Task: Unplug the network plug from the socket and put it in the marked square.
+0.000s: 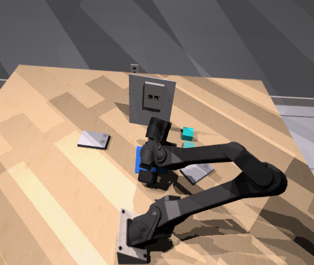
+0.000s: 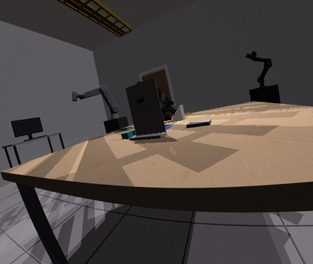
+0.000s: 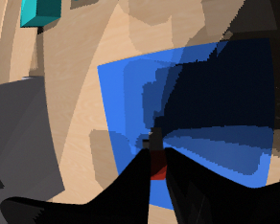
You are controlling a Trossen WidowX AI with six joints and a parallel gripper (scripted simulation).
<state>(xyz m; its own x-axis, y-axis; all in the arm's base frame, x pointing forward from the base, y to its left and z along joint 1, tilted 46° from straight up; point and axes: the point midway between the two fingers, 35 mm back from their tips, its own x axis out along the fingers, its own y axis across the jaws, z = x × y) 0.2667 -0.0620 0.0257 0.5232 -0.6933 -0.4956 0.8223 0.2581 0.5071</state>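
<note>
The blue marked square lies 20 mm below my gripper tip. From my gripper tip the other things lie so: teal block (150 mm to the right, 110 mm ahead, 10 mm below); grey upright panel (180 mm ahead, 90 mm above); red network plug (right at my gripper tip).
</note>
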